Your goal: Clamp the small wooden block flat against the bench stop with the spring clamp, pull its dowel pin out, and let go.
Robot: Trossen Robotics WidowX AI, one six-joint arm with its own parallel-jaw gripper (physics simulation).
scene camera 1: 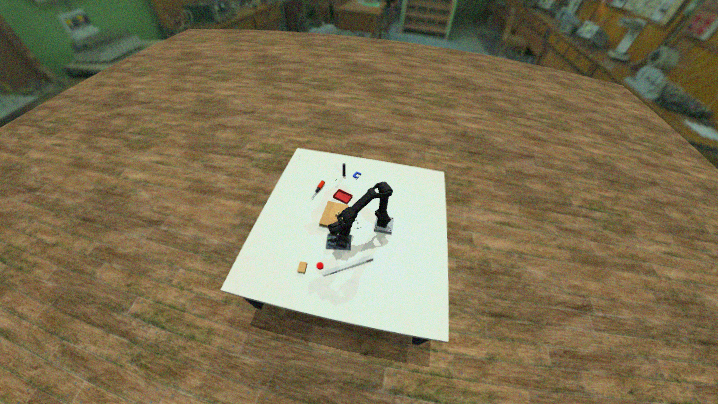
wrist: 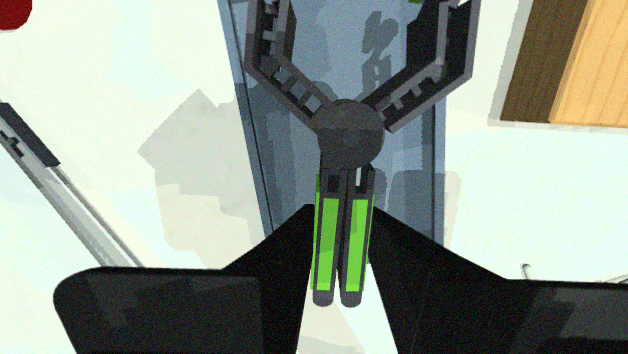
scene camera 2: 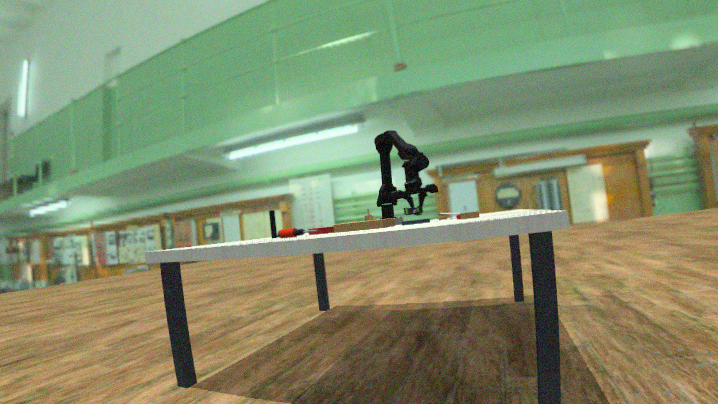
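Pixels of known places: gripper, fingertip midpoint: [scene camera 1: 343, 240] [wrist: 338, 214] [scene camera 2: 417, 212]; arm's base, link origin: [scene camera 1: 382, 223] [scene camera 2: 388, 218].
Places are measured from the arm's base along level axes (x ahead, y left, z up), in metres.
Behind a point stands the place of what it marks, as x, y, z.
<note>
My gripper [wrist: 338, 214] {0.204, 0.208, 0.009} [scene camera 2: 414, 199] {0.204, 0.208, 0.009} is shut on the green handles of the dark spring clamp [wrist: 351, 134] {0.241, 0.210, 0.029}. The handles are squeezed together, and the clamp's jaws spread apart toward the top of the wrist view. The clamp hangs above a blue-grey tray [wrist: 290, 220] [scene camera 1: 338, 243]. The wooden board of the bench stop [scene camera 1: 329, 214] {0.362, 0.044, -0.002} [wrist: 600, 75] {0.274, 0.113, -0.002} [scene camera 2: 357, 226] {0.409, 0.033, -0.019} lies beside the tray, apart from the clamp. In the second scene view, a small wooden block with an upright dowel pin [scene camera 2: 368, 213] {0.303, 0.035, 0.027} shows above the board; its contact with the stop cannot be told. The arm hides part of the board in the first scene view.
A red tray [scene camera 1: 342, 195] {0.342, -0.168, -0.031}, a red screwdriver [scene camera 1: 320, 185] {0.523, -0.185, -0.002} [scene camera 2: 288, 232] {0.545, -0.185, -0.014}, a black post [scene camera 1: 343, 169] {0.399, -0.359, 0.043} and a blue C-shaped piece [scene camera 1: 356, 175] {0.299, -0.381, -0.021} are beyond the board. A red round object [scene camera 1: 319, 265] {0.290, 0.403, -0.017}, a tan block [scene camera 1: 301, 267] {0.385, 0.451, -0.012} and a long metal bar [scene camera 1: 348, 266] {0.123, 0.357, -0.013} lie on the tray's other side.
</note>
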